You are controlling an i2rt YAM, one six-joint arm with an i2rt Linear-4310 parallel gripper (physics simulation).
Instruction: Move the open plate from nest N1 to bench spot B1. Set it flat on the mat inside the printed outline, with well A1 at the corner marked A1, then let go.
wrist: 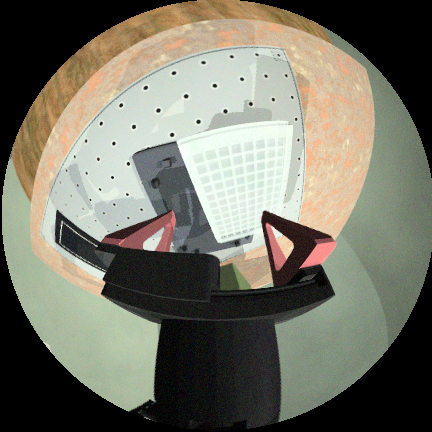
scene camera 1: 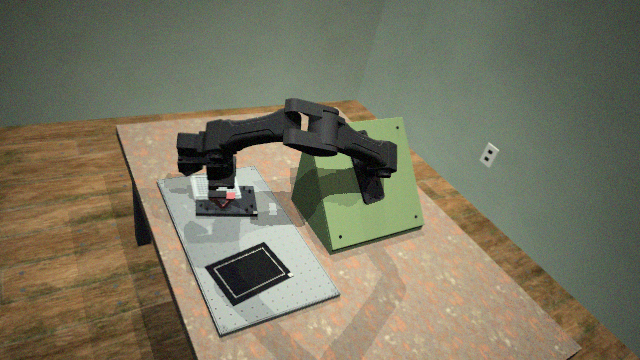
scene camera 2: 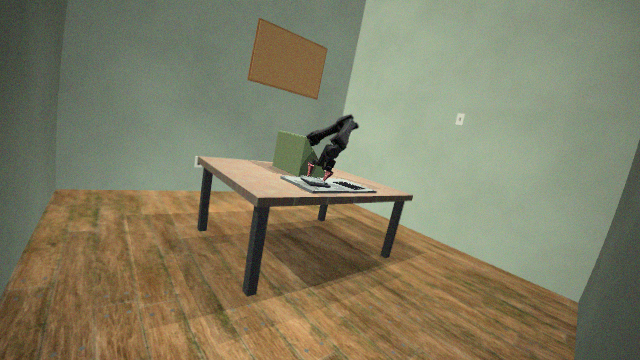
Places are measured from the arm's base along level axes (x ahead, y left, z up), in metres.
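Where they show: gripper, between the fingertips: (wrist: pixel 217 214) (scene camera 1: pixel 223 194) (scene camera 2: pixel 315 179); arm's base, origin of its link: (scene camera 1: pixel 364 166) (scene camera 2: pixel 301 148).
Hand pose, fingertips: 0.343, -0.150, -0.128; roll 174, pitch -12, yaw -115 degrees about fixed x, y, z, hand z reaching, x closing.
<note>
Each offset is from my fingertips to the centre of the thing, as dx, dy, dz. "spot": to the spot under its first point. Level surfaces: height alone.
The white open plate @[+0.009, -0.033, +0.001] (scene camera 1: pixel 201 187) (wrist: pixel 240 175) rests off-centre on the dark nest N1 @[-0.005, +0.007, -0.013] (scene camera 1: pixel 227 209) (wrist: pixel 167 187). It covers one side of the nest and sticks out past its edge over the pegboard; whether it is slightly tilted is hard to tell. My gripper (scene camera 1: pixel 222 201) (scene camera 2: pixel 317 178) (wrist: pixel 217 214) is open and empty above the nest, its red fingertips wide apart near the plate's near end. The gripper hides part of the plate in scene camera 1. The black mat of B1 @[+0.043, +0.256, -0.023] (scene camera 1: pixel 250 272) (scene camera 2: pixel 350 185) (wrist: pixel 77 240) has a printed light outline and a white corner mark @[-0.042, +0.304, -0.022] (scene camera 1: pixel 291 275).
The nest and mat are on a light grey pegboard @[+0.006, +0.129, -0.030] (scene camera 1: pixel 305 285) (wrist: pixel 150 110) on the table @[dz -0.037] (scene camera 1: pixel 450 290) (scene camera 2: pixel 240 177). The green slanted block (scene camera 1: pixel 375 210) (scene camera 2: pixel 290 152) that carries the arm stands beside the pegboard. A small white piece @[spot: -0.115, +0.077, -0.023] (scene camera 1: pixel 272 208) shows beside the nest.
</note>
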